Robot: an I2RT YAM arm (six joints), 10 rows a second.
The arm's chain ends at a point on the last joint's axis. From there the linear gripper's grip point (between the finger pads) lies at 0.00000 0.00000 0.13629 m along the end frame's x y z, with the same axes.
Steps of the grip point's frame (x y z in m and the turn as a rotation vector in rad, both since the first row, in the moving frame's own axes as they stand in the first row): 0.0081, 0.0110, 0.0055, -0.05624, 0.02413, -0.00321; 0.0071, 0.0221, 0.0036, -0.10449, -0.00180, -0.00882; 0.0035, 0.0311, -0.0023, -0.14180, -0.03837, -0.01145; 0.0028, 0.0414, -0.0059, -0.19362, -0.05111, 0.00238
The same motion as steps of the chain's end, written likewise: 0.0048, 0.0033, 0.0058, -0.05624, 0.02413, -0.00321; 0.0073, 0.0079, 0.0043, -0.10449, -0.00180, -0.00882; 0.0086, 0.0118, -0.0008, -0.14180, -0.03837, -0.01145; 0.0098, 0.0152, -0.0032, -0.19362, -0.05111, 0.00238
